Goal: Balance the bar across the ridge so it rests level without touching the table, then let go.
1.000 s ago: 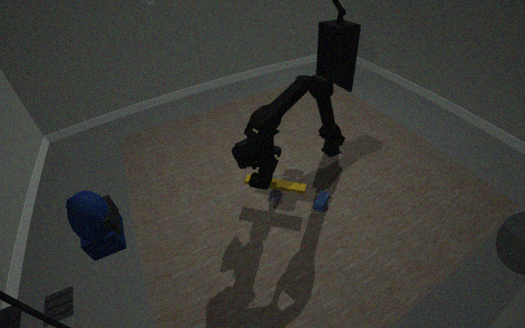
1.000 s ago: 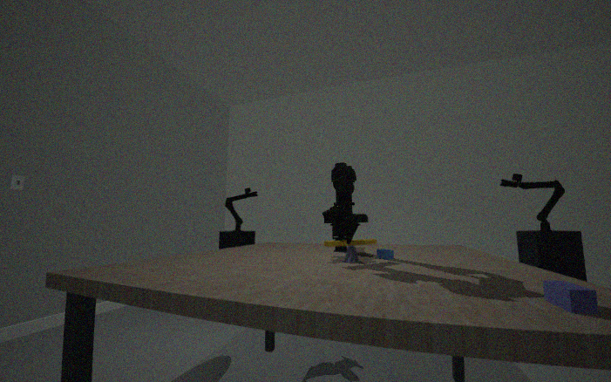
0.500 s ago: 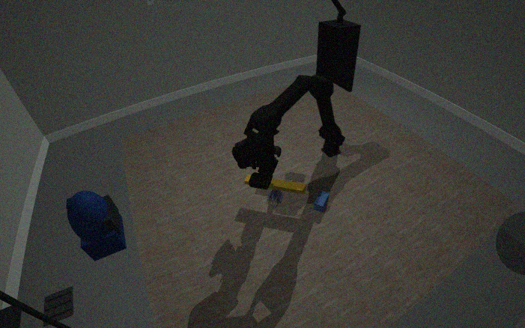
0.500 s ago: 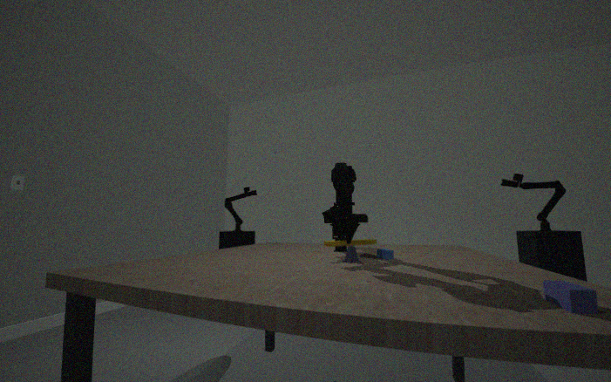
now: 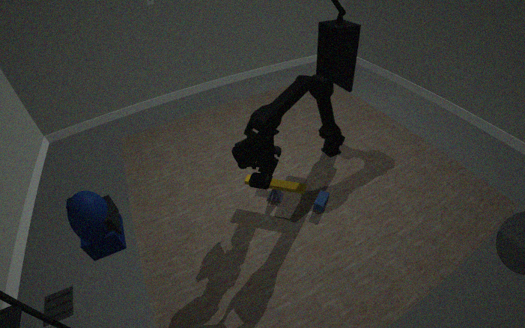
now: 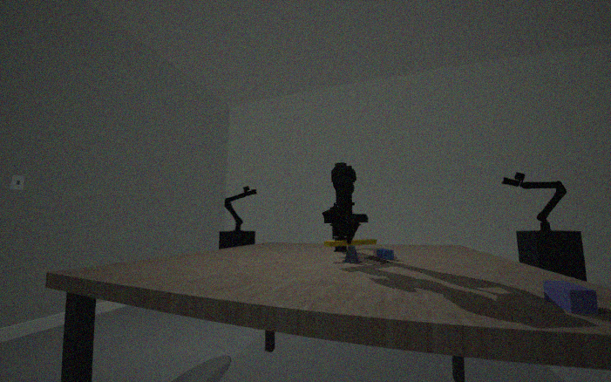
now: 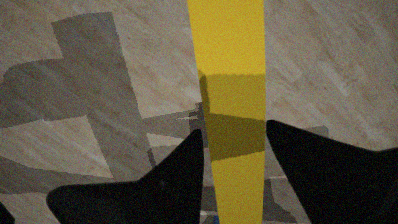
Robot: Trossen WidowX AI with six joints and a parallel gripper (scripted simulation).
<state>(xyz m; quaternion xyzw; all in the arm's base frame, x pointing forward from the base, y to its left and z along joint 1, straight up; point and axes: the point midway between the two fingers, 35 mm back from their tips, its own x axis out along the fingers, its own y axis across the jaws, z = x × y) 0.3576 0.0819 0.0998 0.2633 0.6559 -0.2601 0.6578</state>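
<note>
My gripper tip is 2 cm to the right of the yellow bar and 2 cm past it. The rest, counted from my gripper tip: purple block 42 cm to the left, 38 cm ahead, 5 cm below.
</note>
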